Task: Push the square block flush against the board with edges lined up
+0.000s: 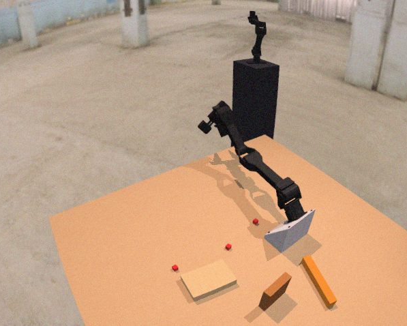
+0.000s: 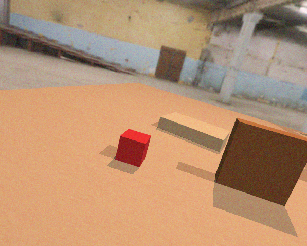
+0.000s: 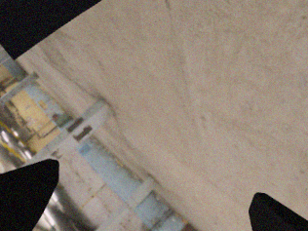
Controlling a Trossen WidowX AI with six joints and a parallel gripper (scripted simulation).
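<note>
My gripper tip is 920 mm to the right of the brown square block, 410 mm short of it and 100 mm above it. Round my gripper tip: flat tan slab (730 mm to the left, 530 mm ahead, 140 mm below); long orange bar (980 mm to the left, 240 mm ahead, 140 mm below).
</note>
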